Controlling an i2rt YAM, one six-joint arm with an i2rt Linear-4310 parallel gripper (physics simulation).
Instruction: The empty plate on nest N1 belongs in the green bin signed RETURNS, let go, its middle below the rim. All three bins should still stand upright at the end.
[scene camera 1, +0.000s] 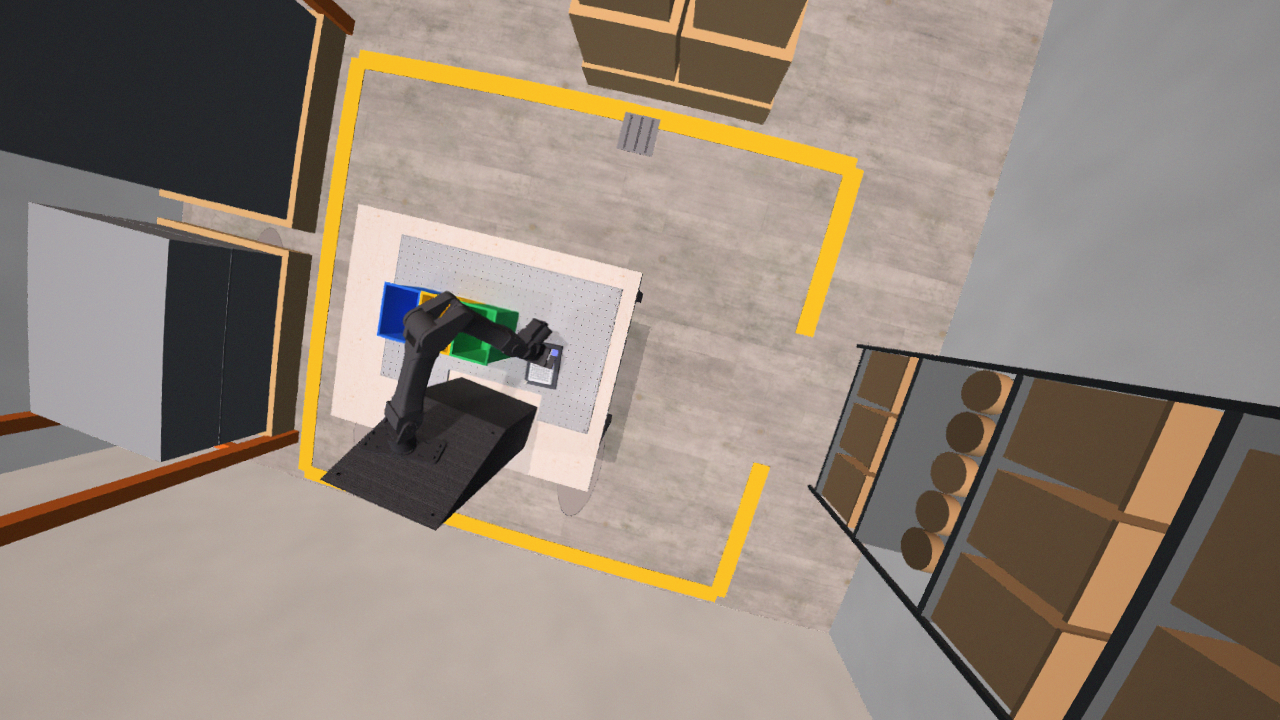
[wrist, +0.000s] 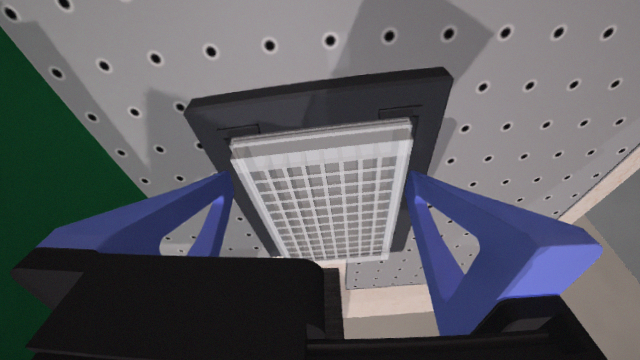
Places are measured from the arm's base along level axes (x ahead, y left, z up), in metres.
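Pixels of known places: gripper, fingertip midpoint: (scene camera 1: 542, 355) (wrist: 319, 180); arm's base at its link origin: (scene camera 1: 404, 446).
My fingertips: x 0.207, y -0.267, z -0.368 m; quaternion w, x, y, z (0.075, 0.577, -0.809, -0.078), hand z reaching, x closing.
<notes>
Ahead of a thing's pixels: the offset from my fingertips to its top centre. "pt": to the spot under its first point. Level surfaces: height alone.
The empty plate {dx -0.035, dy +0.004, dz +0.005 m} (scene camera 1: 539, 372) (wrist: 325, 195), clear with a grid of wells, lies in the dark nest {dx -0.035, dy +0.004, dz -0.006 m} (scene camera 1: 558, 368) (wrist: 320, 102) on the pegboard. My gripper (scene camera 1: 549, 352) (wrist: 319, 180) is open. In the wrist view its two blue fingertips stand on either side of the plate, close to its long edges, the left one with a narrow gap; whether they touch it or how high they are cannot be told. The green bin {dx +0.089, dy +0.168, dz +0.159 m} (scene camera 1: 469, 347) (wrist: 50, 125) stands left of the nest, partly hidden by the arm in the scene view. Its sign is not readable.
The yellow bin {pt dx +0.214, dy +0.329, dz +0.135 m} (scene camera 1: 427, 295), mostly hidden under the arm, and the blue bin {dx +0.157, dy +0.419, dz +0.159 m} (scene camera 1: 400, 313) stand upright in a row left of the green bin. The pegboard {dz -0.021 m} (scene camera 1: 581, 313) (wrist: 300, 65) lies on the pale table {dz -0.034 m} (scene camera 1: 563, 456). The arm stands on a black slanted base (scene camera 1: 402, 492).
</notes>
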